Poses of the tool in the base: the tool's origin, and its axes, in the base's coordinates. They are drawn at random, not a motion.
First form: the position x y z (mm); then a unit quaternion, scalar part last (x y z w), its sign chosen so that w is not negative.
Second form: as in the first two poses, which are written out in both.
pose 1, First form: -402.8 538.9 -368.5 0.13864 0.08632 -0.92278 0.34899
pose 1, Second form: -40.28 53.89 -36.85 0.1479 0.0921 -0.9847 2.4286
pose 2, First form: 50.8 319.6 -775.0 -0.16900 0.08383 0.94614 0.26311
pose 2, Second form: 5.08 31.96 -77.50 -0.1752 0.0869 0.9807 2.6091
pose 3, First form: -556.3 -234.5 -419.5 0.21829 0.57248 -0.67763 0.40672
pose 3, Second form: -55.63 -23.45 -41.95 0.2389 0.6267 -0.7418 2.3039
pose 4, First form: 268.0 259.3 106.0 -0.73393 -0.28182 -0.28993 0.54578
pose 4, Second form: 26.80 25.93 10.60 -0.8759 -0.3363 -0.3460 1.9870
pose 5, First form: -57.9 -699.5 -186.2 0.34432 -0.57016 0.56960 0.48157
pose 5, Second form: -5.79 -69.95 -18.62 0.3929 -0.6506 0.6499 2.1367
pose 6, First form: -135.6 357.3 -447.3 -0.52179 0.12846 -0.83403 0.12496
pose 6, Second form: -13.56 35.73 -44.73 -0.5259 0.1295 -0.8406 2.8910
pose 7, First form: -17.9 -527.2 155.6 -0.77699 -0.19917 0.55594 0.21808
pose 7, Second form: -1.79 -52.72 15.56 -0.7961 -0.2041 0.5696 2.7019
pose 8, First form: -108.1 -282.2 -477.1 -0.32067 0.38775 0.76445 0.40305
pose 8, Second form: -10.81 -28.22 -47.71 -0.3504 0.4237 0.8353 2.3119
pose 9, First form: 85.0 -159.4 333.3 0.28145 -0.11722 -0.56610 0.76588
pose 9, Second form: 8.50 -15.94 33.33 0.4377 -0.1823 -0.8804 1.3968
